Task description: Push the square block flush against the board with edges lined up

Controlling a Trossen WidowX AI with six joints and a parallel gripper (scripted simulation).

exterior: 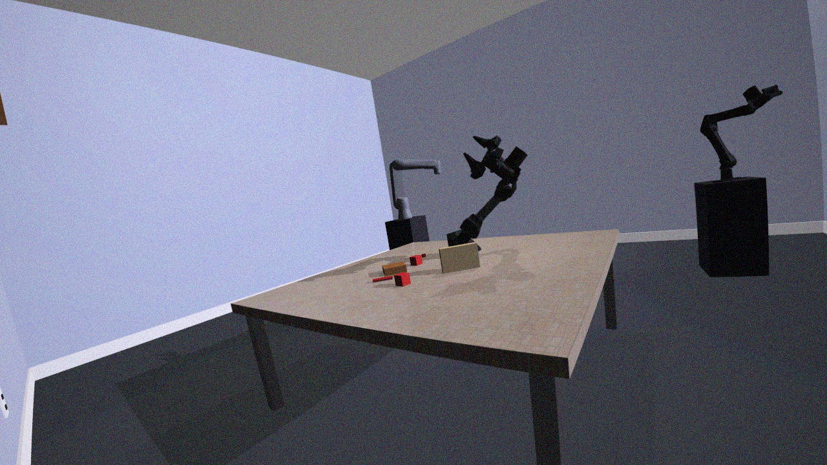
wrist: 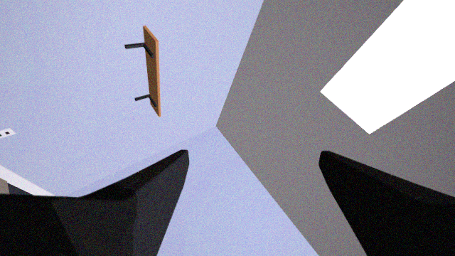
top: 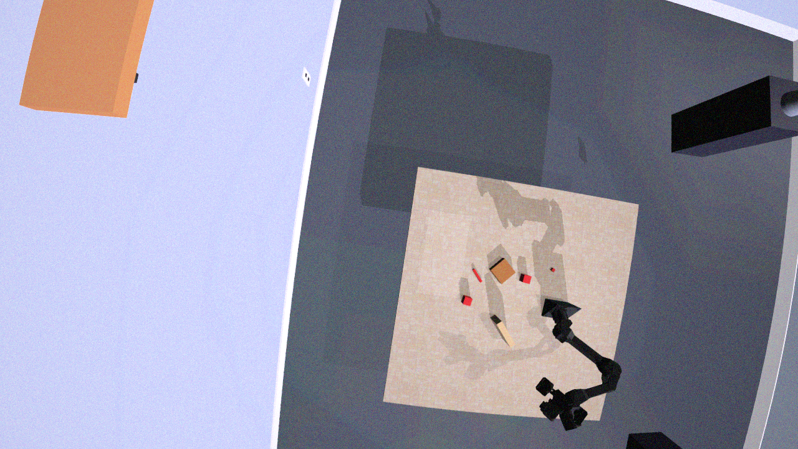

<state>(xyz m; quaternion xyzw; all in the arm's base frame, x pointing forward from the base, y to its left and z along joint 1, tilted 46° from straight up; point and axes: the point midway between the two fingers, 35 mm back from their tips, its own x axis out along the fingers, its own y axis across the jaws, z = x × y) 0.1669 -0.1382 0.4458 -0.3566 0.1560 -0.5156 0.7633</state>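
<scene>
Now: the board 60 mm ahead of my gripper tip, 80 mm to the right of it and 430 mm below it. The rest, counted from my gripper tip: square block 80 mm ahead, 400 mm to the right, 460 mm below; thin red stick 210 mm ahead, 360 mm to the right, 470 mm below; tiny red piece 210 mm behind, 410 mm to the right, 470 mm below.
</scene>
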